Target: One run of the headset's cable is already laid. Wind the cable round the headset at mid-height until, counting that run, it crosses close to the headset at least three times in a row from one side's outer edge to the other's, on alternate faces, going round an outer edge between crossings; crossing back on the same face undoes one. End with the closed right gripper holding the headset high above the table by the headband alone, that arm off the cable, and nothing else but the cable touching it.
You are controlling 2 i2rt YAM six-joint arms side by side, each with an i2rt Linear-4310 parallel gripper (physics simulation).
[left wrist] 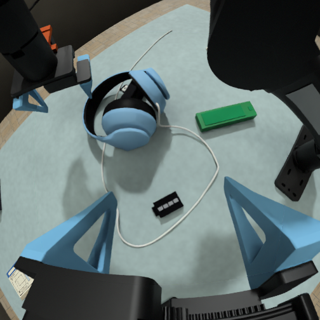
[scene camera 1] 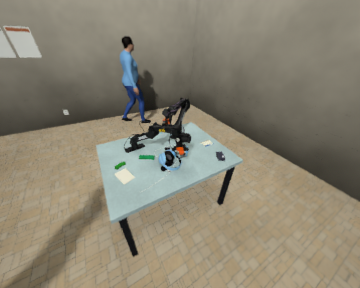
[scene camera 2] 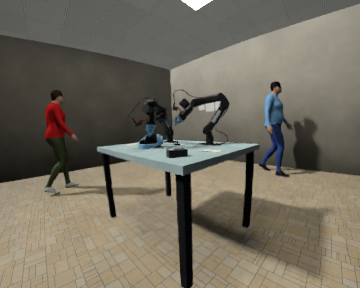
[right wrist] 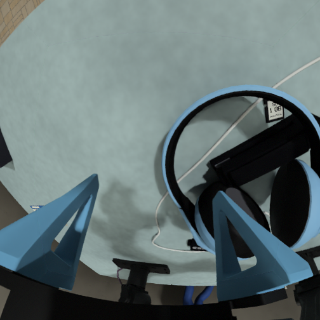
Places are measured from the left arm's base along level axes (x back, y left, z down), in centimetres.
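Pixels of known places: left gripper, fingertip midpoint: (scene camera 1: 165, 134) (scene camera 2: 174, 124); right gripper, fingertip midpoint: (scene camera 2: 150, 136); left arm's base at its link origin: (scene camera 2: 209, 144); right arm's base at its link origin: (scene camera 1: 135, 148) (scene camera 2: 169, 142).
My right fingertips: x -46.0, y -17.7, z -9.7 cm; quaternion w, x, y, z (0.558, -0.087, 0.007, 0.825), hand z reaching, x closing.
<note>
For each thing: its top centre in the pictures, then the offset to it from my right fingertips.
- long green block at its top centre: (scene camera 1: 146, 156) dx +20.7, dy -25.8, dz +7.7 cm
- small green block at its top centre: (scene camera 1: 119, 164) dx +19.0, dy -50.3, dz +8.2 cm
- pale card at its top centre: (scene camera 1: 124, 175) dx +5.4, dy -48.1, dz +9.2 cm
- black box at its top centre: (scene camera 2: 176, 148) (scene camera 1: 220, 154) dx -5.7, dy +39.7, dz +5.6 cm
The blue headset (scene camera 1: 170, 160) (scene camera 2: 151, 144) (left wrist: 129, 119) lies on the table, with its headband and black-padded earcups. The white cable (left wrist: 216, 159) (right wrist: 224, 136) makes one straight run beneath the headband and across its opening, then loops over the table back to an earcup. My right gripper (left wrist: 68, 102) (right wrist: 158, 188) is open and empty above the headset; in the right wrist view one fingertip is outside the headband and the other overlaps an earcup. My left gripper (scene camera 2: 178, 120) (left wrist: 166, 190) is open and empty, above the table beside the headset. Contact under the headset is hidden.
A black hub (left wrist: 168, 204) lies inside the cable loop. A long green block (scene camera 1: 146, 157) (left wrist: 226, 116), a small green block (scene camera 1: 120, 165), a pale card (scene camera 1: 124, 176) and a black box (scene camera 1: 220, 156) (scene camera 2: 177, 152) lie around. The right arm's base (left wrist: 289, 182) stands beyond the loop.
</note>
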